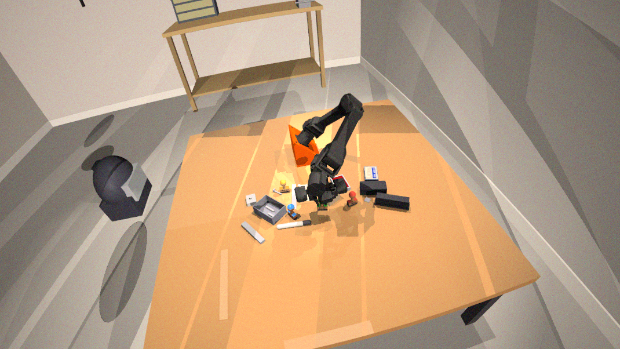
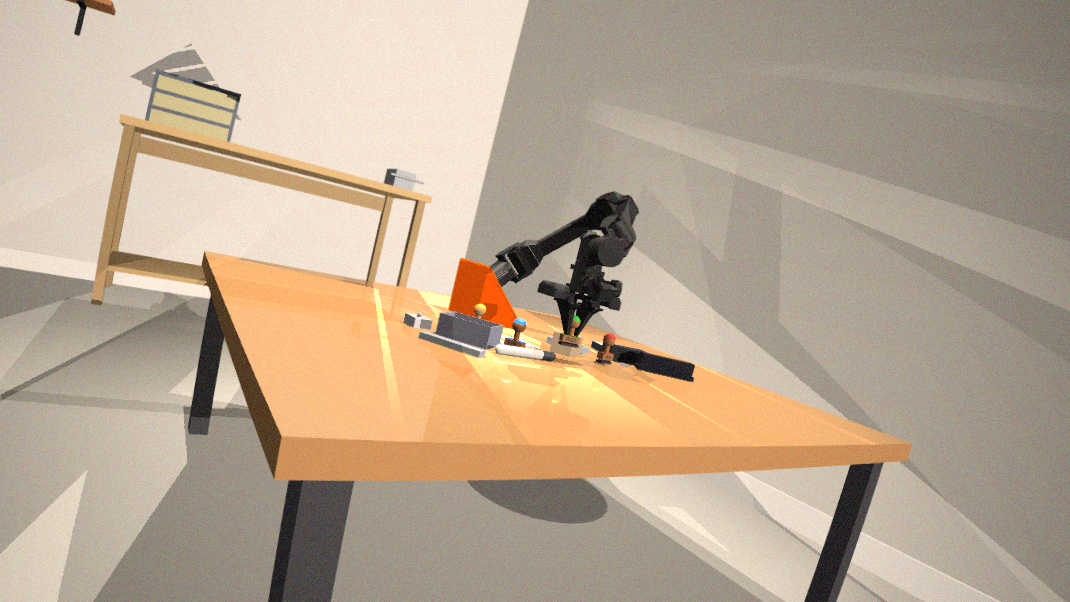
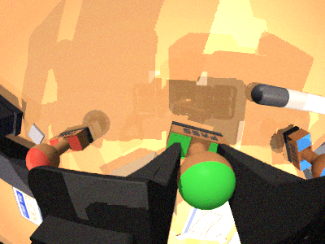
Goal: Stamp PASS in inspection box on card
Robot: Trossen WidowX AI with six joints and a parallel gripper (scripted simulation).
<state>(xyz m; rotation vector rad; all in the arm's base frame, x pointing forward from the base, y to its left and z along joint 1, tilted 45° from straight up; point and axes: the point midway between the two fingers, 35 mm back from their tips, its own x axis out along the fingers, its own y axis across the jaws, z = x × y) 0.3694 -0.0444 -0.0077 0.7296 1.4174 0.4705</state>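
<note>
The red ink pad is 13 cm to the left of my gripper tip, 12 cm behind it and 5 cm below it. From my gripper tip the other things lie so: tan block: 6 cm to the left, 6 cm behind, 3 cm below; green-knobbed stamp: right at my gripper tip; marker: 11 cm to the right, 4 cm below, 2 cm ahead.
</note>
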